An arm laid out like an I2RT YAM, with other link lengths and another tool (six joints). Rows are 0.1 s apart.
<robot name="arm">
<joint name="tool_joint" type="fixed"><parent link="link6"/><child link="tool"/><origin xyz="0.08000 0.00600 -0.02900" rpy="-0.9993 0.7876 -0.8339"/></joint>
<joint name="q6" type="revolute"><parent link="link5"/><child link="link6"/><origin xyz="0.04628 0.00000 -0.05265" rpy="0.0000 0.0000 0.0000"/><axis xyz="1 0 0"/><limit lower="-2.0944" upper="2.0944"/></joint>
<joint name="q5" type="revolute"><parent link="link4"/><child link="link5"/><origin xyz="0.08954 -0.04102 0.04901" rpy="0.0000 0.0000 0.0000"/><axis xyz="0 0 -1"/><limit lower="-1.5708" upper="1.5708"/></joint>
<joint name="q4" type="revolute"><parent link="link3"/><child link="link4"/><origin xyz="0.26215 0.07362 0.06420" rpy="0.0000 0.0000 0.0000"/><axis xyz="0 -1 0"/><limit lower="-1.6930" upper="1.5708"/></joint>
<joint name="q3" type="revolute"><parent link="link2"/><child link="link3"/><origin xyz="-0.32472 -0.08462 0.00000" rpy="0.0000 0.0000 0.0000"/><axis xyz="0 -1 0"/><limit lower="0.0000" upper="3.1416"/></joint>
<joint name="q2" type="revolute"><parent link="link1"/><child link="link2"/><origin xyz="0.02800 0.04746 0.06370" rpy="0.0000 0.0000 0.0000"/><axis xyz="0 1 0"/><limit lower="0.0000" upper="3.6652"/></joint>
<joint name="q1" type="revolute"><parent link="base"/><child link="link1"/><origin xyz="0.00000 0.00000 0.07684" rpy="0.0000 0.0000 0.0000"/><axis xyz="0 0 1"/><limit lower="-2.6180" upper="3.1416"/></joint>
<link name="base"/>
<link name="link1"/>
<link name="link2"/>
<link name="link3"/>
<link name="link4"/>
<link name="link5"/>
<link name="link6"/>
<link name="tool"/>
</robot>
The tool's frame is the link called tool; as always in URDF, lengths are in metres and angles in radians.
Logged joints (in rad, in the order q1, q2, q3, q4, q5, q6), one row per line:
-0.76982, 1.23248, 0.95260, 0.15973, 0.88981, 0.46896
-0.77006, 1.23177, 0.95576, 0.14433, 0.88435, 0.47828
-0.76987, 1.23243, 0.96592, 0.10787, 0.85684, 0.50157
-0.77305, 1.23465, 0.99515, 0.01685, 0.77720, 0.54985
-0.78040, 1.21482, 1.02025, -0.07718, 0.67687, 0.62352
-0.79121, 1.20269, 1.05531, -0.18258, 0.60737, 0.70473
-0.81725, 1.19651, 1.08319, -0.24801, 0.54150, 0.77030
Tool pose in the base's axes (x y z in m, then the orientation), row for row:
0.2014, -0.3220, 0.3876, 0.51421, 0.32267, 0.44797, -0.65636
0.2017, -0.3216, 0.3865, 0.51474, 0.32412, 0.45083, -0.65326
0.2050, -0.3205, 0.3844, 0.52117, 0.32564, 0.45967, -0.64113
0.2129, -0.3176, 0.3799, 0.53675, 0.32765, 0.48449, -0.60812
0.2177, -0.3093, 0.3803, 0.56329, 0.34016, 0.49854, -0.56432
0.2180, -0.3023, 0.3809, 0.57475, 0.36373, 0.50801, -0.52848
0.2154, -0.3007, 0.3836, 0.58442, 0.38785, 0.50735, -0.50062
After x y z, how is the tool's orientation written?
As a quaternion, w x y z.
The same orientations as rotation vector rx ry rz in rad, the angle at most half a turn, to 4 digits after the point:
0.7755, 1.0767, -1.5776
0.7789, 1.0833, -1.5698
0.7803, 1.1015, -1.5364
0.7799, 1.1533, -1.4476
0.8007, 1.1735, -1.3283
0.8521, 1.1900, -1.2380
0.9049, 1.1837, -1.1680

